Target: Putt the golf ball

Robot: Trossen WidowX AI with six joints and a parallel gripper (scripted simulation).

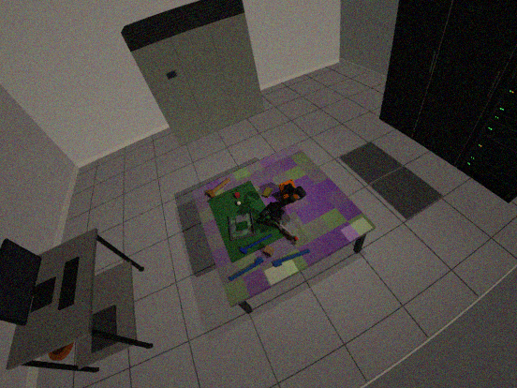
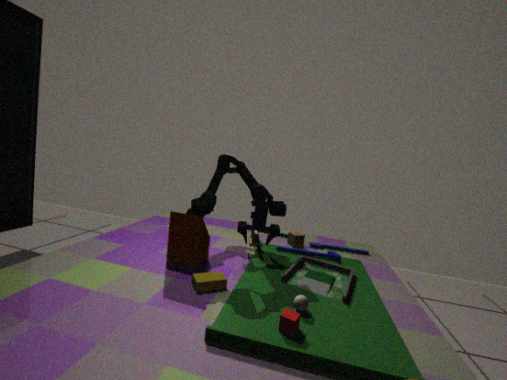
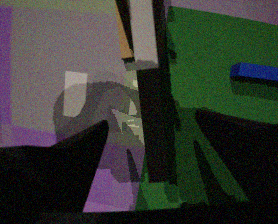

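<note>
Right now my gripper tip is 380 mm to the left of the yellow block, 20 mm past it and 20 mm above it. The rest, counted from my gripper tip: green mat 280 mm ahead, 200 mm to the right, 30 mm below; tan block 220 mm to the left, 140 mm ahead; white golf ball 360 mm to the right, 270 mm ahead, 10 mm below.
</note>
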